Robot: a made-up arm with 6 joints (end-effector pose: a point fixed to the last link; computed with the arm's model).
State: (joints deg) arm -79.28 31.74 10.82 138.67 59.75 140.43
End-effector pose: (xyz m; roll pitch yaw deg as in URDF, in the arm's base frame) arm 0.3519 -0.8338 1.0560 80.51 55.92 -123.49
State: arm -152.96 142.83 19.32 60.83 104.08 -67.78
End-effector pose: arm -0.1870 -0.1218 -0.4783 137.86 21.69 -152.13
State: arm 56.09 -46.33 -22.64 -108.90 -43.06 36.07
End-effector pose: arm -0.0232 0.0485 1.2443 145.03 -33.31 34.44
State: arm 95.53 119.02 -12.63 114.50 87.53 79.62
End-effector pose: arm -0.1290 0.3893 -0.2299 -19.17 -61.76 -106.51
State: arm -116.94 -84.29 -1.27 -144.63 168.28 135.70
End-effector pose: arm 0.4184 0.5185 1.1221 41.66 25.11 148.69
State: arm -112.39 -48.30 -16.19 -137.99 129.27 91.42
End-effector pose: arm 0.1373 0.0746 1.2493 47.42 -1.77 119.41
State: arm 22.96 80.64 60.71 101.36 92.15 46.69
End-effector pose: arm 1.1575 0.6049 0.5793 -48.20 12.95 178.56
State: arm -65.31 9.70 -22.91 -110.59 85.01 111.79
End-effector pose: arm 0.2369 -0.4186 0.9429 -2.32 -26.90 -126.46
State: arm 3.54 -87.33 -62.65 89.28 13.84 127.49
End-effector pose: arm -0.2950 0.0716 0.9575 -169.44 28.93 -6.74
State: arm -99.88 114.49 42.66 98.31 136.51 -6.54
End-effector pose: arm -0.0530 -0.8788 -0.1902 -138.34 -80.40 -168.80
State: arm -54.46 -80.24 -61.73 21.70 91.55 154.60
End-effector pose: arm -0.2228 0.2527 0.9565 -175.66 -28.12 1.64
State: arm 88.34 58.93 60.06 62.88 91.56 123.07
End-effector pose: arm 0.0467 1.1747 1.0878 -160.59 28.80 162.91
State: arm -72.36 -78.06 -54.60 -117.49 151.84 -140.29
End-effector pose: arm 0.0056 0.3252 0.8437 -34.47 44.70 -145.55
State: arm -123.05 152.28 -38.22 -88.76 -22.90 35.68
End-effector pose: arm 0.1342 0.1548 0.0979 -69.06 7.85 89.48
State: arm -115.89 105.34 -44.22 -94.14 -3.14 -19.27
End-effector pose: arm -0.0692 -0.1777 0.1607 -5.36 -10.87 103.28
